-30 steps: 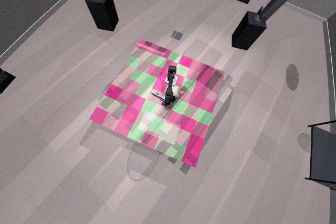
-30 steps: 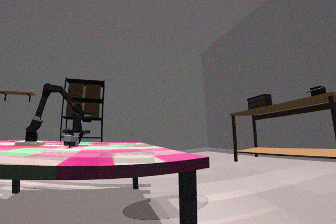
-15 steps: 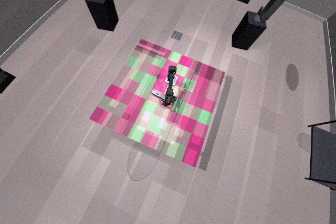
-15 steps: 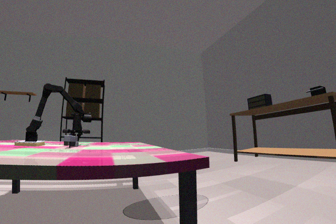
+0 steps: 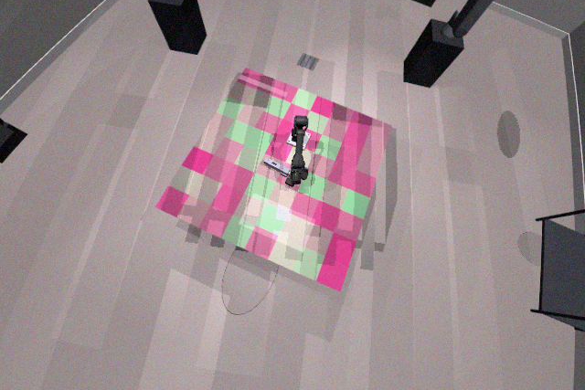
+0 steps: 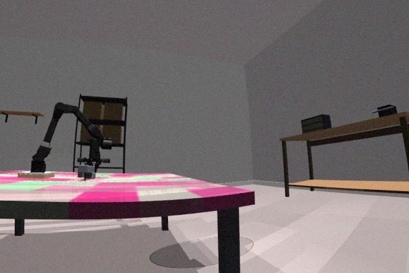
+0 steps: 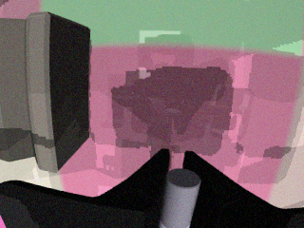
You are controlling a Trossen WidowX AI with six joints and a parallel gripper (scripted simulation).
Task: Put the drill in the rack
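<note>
My gripper tip is now 5 cm to the left of the drill, 3 cm below it and 1 cm past it. Also, from my gripper tip: grey fixture: 13 cm to the right, 4 cm behind, 3 cm above; rack: 6 cm behind, 5 cm to the left.
</note>
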